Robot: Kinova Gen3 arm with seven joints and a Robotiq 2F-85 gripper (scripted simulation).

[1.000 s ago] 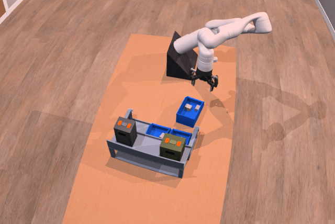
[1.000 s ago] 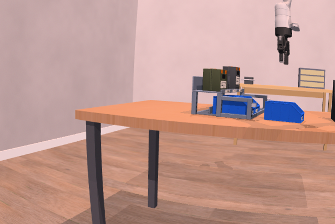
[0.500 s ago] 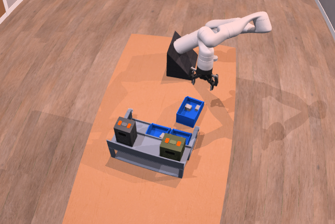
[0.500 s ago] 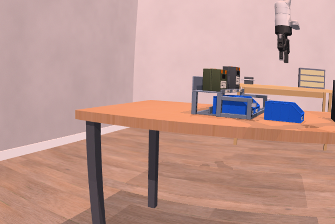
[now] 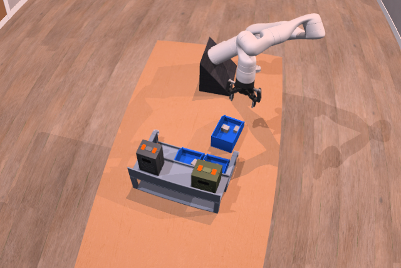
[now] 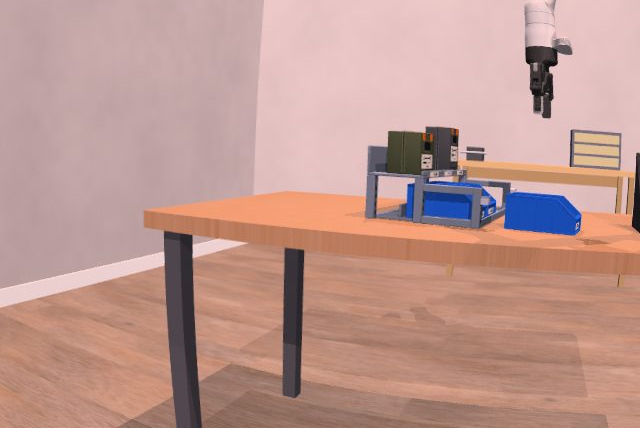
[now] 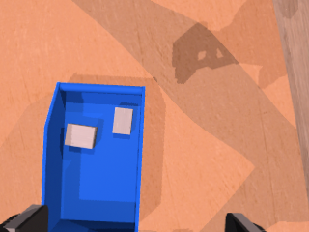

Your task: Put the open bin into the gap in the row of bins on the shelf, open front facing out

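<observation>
My hand is 50 mm past the grey block, 60 mm to the left of it and 240 mm above it. Also, from my hand: grey shelf: 220 mm ahead, 200 mm to the right, 180 mm below; then dark grey box: 270 mm ahead, 330 mm to the right, 90 mm below; then olive box: 310 mm ahead, 110 mm to the right, 100 mm below.
</observation>
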